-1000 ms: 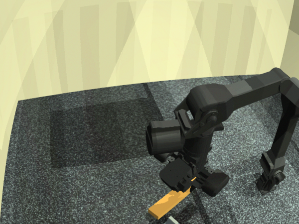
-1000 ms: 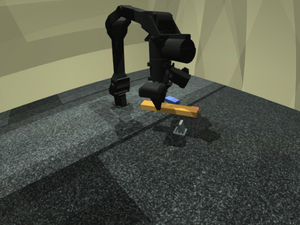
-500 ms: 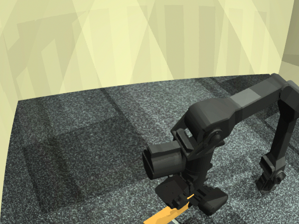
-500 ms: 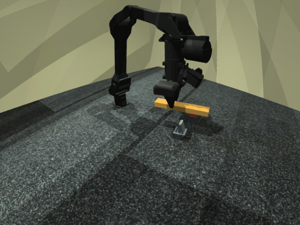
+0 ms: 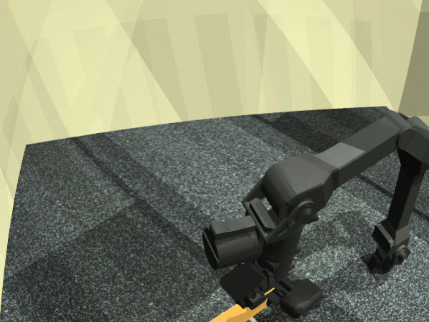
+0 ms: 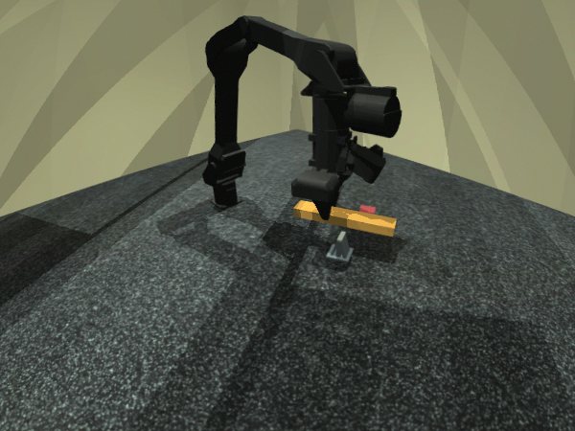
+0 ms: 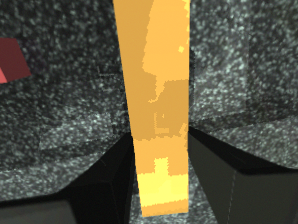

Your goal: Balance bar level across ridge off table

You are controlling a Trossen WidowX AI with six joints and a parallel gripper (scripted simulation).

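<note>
My gripper tip is now 1 cm past the red cube, 14 cm to the right of it and 6 cm above it. Also, from my gripper tip: blue block 16 cm behind, 16 cm to the left, 7 cm below; then orange bar 3 cm ahead, 1 cm to the left.
</note>
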